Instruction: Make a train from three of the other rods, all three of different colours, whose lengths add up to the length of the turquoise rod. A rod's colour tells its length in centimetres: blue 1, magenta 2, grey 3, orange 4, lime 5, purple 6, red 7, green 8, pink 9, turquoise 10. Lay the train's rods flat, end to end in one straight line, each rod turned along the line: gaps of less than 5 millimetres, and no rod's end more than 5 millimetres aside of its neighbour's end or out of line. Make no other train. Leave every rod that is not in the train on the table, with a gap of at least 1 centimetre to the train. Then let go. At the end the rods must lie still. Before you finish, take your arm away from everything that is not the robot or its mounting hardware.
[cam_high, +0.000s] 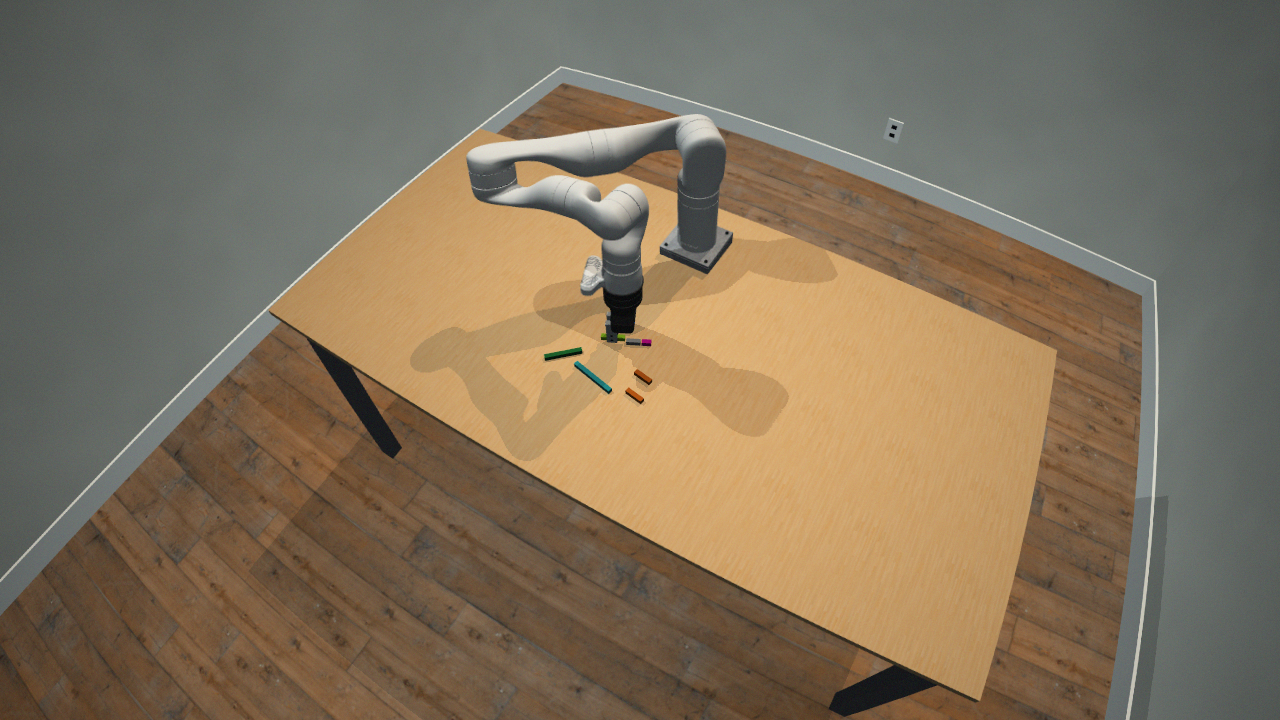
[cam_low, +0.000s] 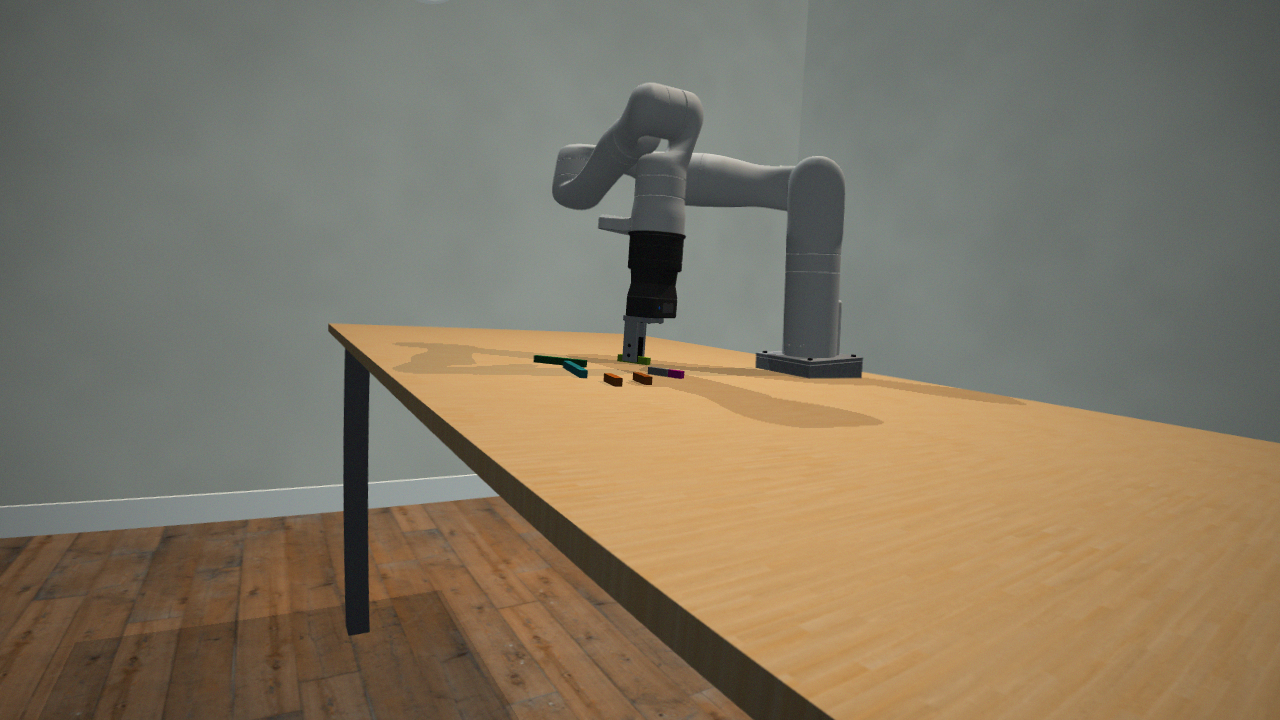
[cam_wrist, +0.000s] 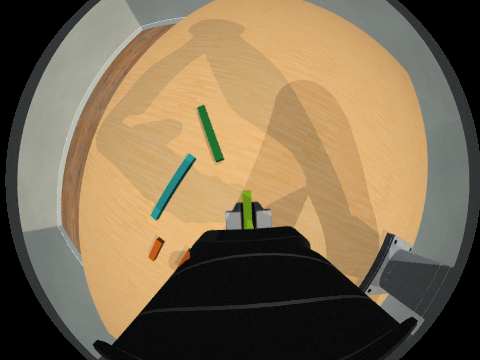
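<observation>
Right now my hand is 20 mm above the lime rod. Also, from my hand: grey rod 40 mm to the left, 30 mm below, 20 mm behind; then turquoise rod 100 mm ahead, 30 mm below, 10 mm to the left; then magenta rod 60 mm to the left, 30 mm below, 30 mm behind.
</observation>
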